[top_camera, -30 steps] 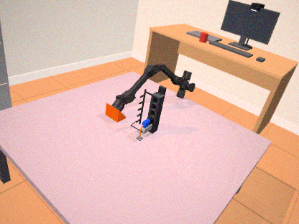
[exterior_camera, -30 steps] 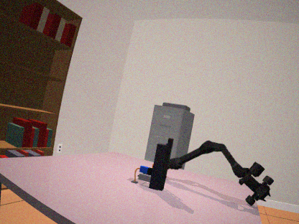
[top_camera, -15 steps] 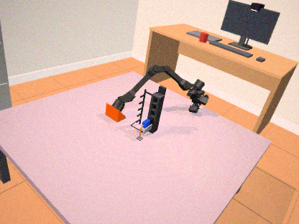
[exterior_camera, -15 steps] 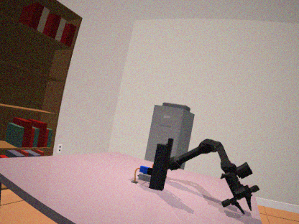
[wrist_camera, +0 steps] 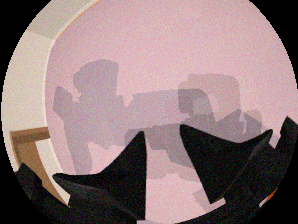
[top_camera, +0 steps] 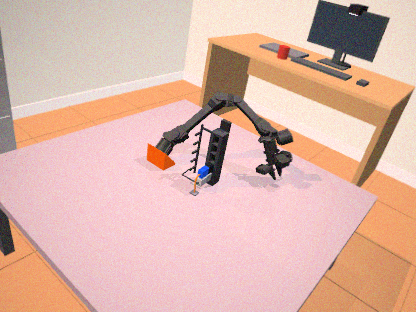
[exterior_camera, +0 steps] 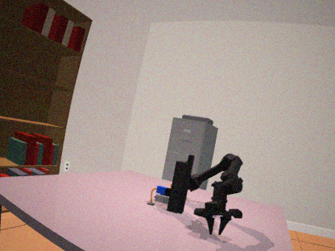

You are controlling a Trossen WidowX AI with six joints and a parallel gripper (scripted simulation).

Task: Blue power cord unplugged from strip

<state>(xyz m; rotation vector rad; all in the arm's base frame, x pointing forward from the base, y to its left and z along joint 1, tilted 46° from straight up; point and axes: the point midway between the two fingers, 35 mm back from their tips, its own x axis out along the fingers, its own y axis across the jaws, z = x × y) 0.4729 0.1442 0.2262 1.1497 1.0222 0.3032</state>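
My gripper tip is now 240 mm past the blue plug, 290 mm to the left of it and 80 mm below it.
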